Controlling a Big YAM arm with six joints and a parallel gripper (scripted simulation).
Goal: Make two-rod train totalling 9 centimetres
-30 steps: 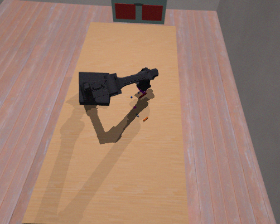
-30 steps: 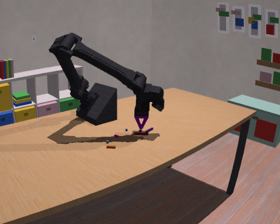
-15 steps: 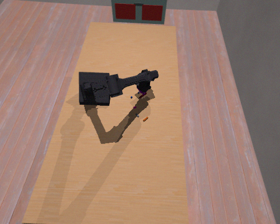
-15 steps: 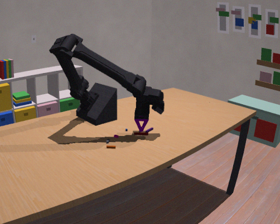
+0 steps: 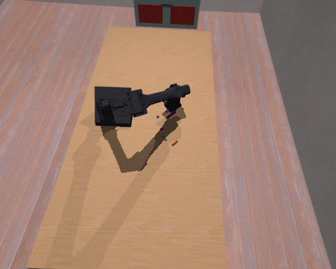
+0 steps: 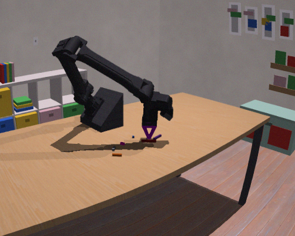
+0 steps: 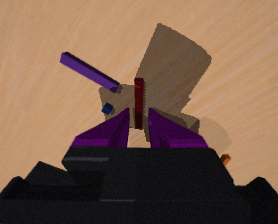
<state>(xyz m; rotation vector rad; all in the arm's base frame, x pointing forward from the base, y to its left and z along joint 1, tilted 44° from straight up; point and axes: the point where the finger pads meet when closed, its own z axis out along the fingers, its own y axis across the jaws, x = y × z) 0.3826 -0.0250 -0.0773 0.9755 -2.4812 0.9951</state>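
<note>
My hand is 20 mm above the red rod. From my hand the other things lie so: purple rod 60 mm to the left, 20 mm below, 10 mm behind; blue rod 30 mm to the left, 30 mm behind, 20 mm below; magenta rod 110 mm to the right, 60 mm behind, 20 mm below.
</note>
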